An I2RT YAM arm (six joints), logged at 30 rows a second.
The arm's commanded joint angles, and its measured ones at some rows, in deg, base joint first. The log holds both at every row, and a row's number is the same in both.
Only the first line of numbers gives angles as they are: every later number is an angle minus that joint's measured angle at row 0.
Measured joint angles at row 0:
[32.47 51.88 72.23 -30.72 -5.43 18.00]
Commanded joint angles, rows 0 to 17:
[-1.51 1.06 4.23 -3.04 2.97 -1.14]
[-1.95 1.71 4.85 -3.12 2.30 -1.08]
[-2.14 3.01 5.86 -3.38 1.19 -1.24]
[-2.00 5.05 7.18 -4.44 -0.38 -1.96]
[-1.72 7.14 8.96 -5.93 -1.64 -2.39]
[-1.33 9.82 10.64 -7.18 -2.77 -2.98]
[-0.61 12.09 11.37 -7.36 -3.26 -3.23]
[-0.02 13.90 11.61 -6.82 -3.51 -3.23]
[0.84 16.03 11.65 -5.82 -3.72 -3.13]
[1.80 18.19 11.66 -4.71 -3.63 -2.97]
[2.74 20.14 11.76 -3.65 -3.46 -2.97]
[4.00 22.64 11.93 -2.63 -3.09 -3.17]
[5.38 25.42 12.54 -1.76 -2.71 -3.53]
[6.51 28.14 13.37 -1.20 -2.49 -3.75]
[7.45 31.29 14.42 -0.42 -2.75 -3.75]
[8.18 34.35 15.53 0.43 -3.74 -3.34]
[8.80 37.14 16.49 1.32 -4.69 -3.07]
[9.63 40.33 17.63 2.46 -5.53 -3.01]
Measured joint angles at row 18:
[8.04 36.52 14.68 -0.94 -3.26 -2.65]
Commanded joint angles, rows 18 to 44:
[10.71 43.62 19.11 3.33 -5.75 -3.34]
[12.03 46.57 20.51 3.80 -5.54 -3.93]
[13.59 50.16 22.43 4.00 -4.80 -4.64]
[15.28 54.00 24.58 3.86 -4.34 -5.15]
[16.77 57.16 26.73 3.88 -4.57 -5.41]
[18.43 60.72 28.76 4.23 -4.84 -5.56]
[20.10 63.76 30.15 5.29 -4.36 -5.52]
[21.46 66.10 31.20 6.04 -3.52 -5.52]
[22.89 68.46 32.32 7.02 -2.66 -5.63]
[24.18 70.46 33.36 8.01 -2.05 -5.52]
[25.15 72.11 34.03 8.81 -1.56 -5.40]
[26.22 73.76 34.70 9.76 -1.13 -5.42]
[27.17 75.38 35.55 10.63 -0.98 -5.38]
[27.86 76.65 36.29 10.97 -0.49 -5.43]
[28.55 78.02 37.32 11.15 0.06 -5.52]
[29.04 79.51 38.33 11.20 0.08 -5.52]
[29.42 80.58 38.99 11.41 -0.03 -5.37]
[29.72 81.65 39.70 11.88 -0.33 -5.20]
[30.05 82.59 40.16 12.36 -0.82 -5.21]
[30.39 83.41 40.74 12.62 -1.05 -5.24]
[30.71 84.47 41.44 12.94 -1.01 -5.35]
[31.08 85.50 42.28 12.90 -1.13 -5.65]
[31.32 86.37 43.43 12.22 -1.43 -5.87]
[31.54 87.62 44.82 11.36 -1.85 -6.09]
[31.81 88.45 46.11 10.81 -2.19 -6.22]
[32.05 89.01 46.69 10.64 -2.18 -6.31]
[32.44 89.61 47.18 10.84 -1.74 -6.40]
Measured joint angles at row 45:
[31.28 88.02 44.93 10.82 -1.55 -5.38]
